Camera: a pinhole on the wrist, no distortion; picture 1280 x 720 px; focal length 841.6 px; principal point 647.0 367.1 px. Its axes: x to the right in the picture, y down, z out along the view. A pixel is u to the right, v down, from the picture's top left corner.
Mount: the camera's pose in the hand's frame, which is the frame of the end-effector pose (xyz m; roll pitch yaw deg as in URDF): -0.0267 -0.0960 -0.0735 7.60 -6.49 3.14
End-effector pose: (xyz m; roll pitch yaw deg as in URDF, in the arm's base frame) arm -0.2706 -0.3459 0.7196 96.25 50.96 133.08
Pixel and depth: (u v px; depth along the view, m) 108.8 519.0 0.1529
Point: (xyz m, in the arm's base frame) -0.1125 -0.4288 0.7652
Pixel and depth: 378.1 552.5 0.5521
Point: 0.2377 -0.2207 0.8571
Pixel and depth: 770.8 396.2 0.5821
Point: 0.2006 -0.1286 0.5925
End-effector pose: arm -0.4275 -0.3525 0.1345 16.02 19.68 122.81
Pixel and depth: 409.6 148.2 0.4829
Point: -0.0500 -0.2273 0.4616
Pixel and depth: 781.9 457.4 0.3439
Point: -0.3172 -0.1983 0.3611
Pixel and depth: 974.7 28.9 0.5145
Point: -0.1614 0.0928 0.3841
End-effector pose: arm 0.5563 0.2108 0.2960 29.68 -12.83 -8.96
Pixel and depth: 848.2 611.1 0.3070
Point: 0.4960 0.0547 0.4861
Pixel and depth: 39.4 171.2 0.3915
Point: 0.1485 -0.0841 0.3239
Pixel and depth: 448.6 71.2 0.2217
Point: 0.4235 -0.0145 0.2839
